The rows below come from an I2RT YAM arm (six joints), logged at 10 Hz.
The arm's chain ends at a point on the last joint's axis. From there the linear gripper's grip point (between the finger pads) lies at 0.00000 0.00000 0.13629 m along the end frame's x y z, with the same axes.
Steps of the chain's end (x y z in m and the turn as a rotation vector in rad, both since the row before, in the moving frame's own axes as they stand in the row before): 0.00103, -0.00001, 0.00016, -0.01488, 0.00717, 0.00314; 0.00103, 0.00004, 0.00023, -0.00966, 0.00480, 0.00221; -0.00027, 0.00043, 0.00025, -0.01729, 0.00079, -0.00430; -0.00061, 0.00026, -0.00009, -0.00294, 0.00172, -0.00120; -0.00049, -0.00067, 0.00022, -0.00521, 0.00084, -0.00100; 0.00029, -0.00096, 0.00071, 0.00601, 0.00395, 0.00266; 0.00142, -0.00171, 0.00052, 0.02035, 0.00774, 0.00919; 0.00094, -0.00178, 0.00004, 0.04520, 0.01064, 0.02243; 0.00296, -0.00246, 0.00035, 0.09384, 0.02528, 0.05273; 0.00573, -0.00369, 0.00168, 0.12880, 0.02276, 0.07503; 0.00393, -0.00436, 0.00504, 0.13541, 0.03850, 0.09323
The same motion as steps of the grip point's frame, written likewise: 0.00200, 0.00202, 0.00014, -0.01488, 0.00717, 0.00314; 0.00168, 0.00136, 0.00022, -0.00966, 0.00480, 0.00221; -0.00016, 0.00279, 0.00023, -0.01729, 0.00079, -0.00430; -0.00038, 0.00066, -0.00009, -0.00294, 0.00172, -0.00120; -0.00038, 0.00004, 0.00022, -0.00521, 0.00084, -0.00100; 0.00083, -0.00178, 0.00071, 0.00601, 0.00395, 0.00266; 0.00249, -0.00448, 0.00049, 0.02035, 0.00774, 0.00919; 0.00246, -0.00792, -0.00011, 0.04520, 0.01064, 0.02243; 0.00674, -0.01513, -0.00029, 0.09384, 0.02528, 0.05273; 0.00948, -0.02106, 0.00052, 0.12880, 0.02276, 0.07503; 0.01001, -0.02248, 0.00369, 0.13541, 0.03850, 0.09323
